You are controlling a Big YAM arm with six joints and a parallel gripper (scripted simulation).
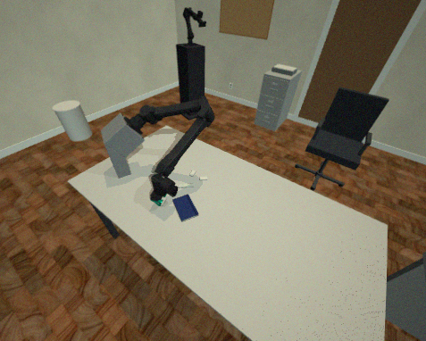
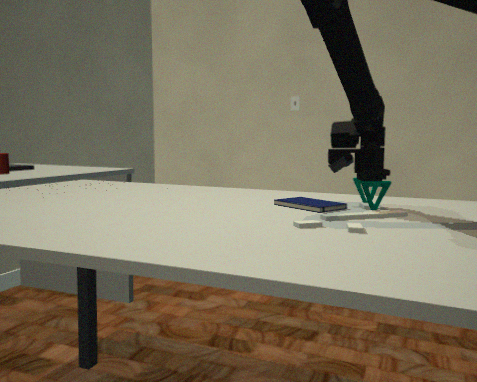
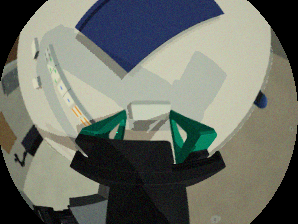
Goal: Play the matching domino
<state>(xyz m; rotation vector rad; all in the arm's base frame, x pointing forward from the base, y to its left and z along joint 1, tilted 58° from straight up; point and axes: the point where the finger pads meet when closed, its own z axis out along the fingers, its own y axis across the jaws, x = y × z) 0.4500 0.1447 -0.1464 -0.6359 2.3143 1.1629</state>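
Now: hand 1 cm short of the white domino. Also, from my hand: book 12 cm ahead, 9 cm to the left.
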